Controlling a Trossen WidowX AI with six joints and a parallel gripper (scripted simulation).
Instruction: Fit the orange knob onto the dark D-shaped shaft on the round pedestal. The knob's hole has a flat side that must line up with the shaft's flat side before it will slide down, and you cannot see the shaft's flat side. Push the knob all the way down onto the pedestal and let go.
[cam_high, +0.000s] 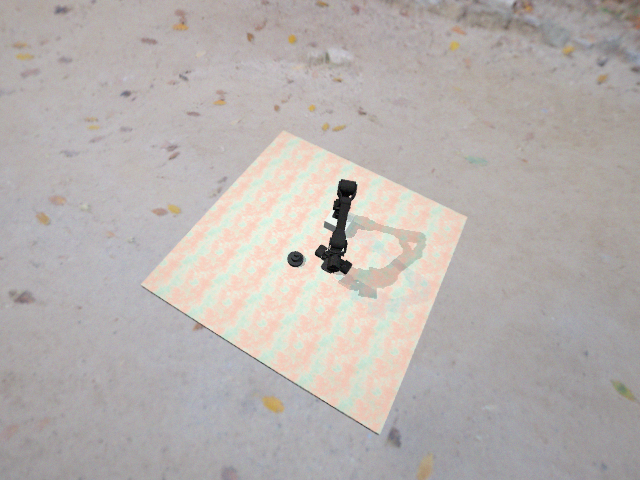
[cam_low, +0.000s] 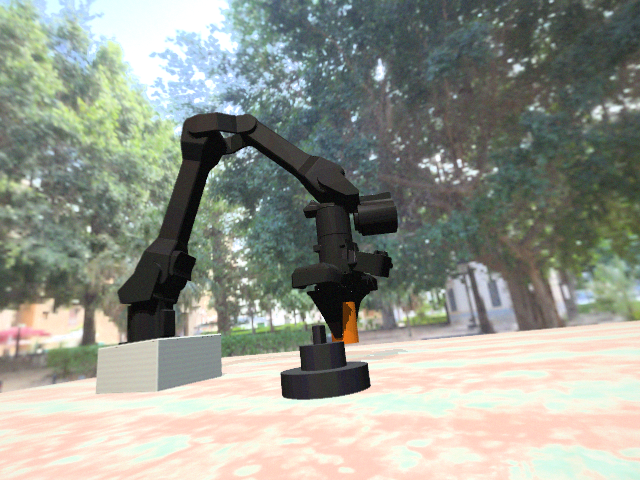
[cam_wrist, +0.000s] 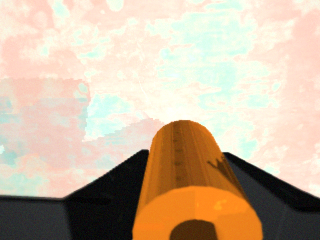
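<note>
Now: the round pedestal 190 mm to the right of my gripper tip, 20 mm ahead of it and 10 mm below it. The rest, counted from my gripper tip: orange knob 20 mm above.
</note>
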